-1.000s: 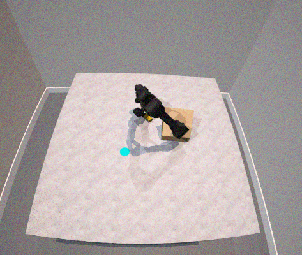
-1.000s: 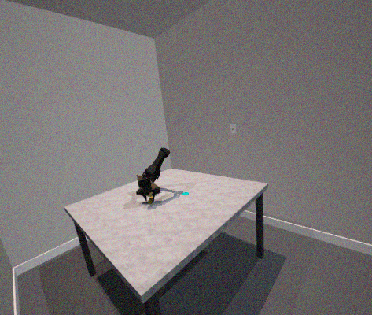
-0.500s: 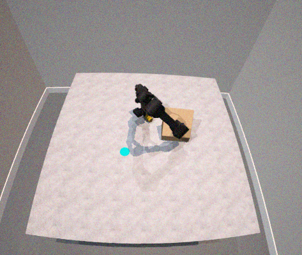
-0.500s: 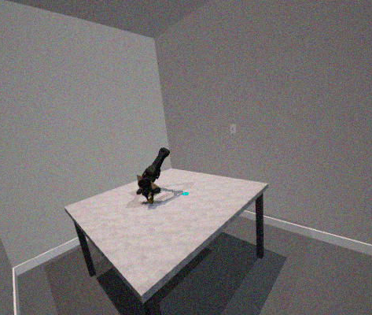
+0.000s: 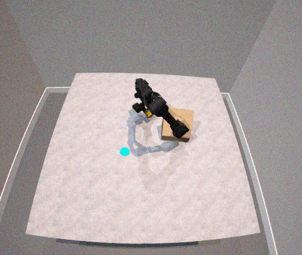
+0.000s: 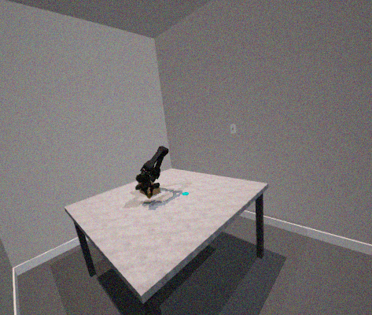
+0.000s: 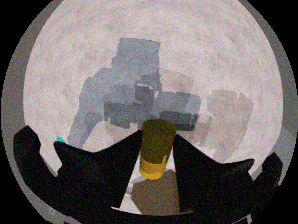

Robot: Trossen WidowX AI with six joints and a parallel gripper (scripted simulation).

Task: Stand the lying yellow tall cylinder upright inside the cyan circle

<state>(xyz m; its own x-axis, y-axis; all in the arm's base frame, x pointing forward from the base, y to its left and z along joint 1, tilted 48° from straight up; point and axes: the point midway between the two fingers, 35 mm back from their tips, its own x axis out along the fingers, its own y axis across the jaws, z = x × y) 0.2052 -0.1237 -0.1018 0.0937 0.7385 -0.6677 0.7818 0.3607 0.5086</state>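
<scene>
Right now the cyan circle is 13 cm ahead of my gripper tip, 28 cm to the left of it and 6 cm below it. From my gripper tip the other things lie so: yellow tall cylinder (1 cm behind, 2 cm to the left).
</scene>
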